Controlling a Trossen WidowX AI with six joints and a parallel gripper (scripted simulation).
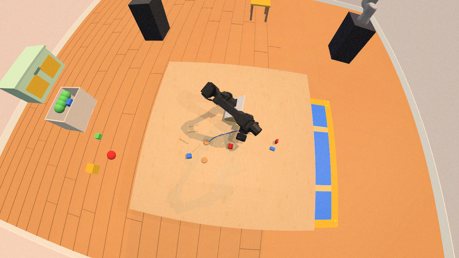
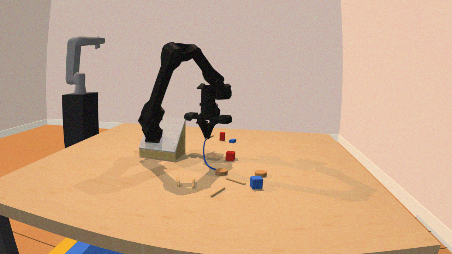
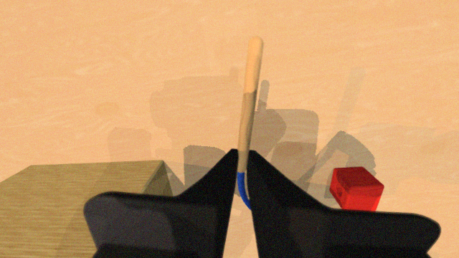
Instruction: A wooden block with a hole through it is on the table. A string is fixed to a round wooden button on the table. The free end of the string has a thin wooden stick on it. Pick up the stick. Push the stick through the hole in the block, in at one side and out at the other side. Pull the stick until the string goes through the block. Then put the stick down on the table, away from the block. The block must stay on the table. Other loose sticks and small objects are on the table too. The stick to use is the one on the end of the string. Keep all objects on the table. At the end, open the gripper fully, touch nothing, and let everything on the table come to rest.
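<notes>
Now: gripper tip 11 cm short of the red cube, 8 cm to the left of it and 4 cm above it. Round my gripper tip: thin wooden stick 1 cm to the left; then small red block 25 cm to the left, 4 cm below, 2 cm ahead; then small blue piece 22 cm to the left, 8 cm ahead, 5 cm below.
</notes>
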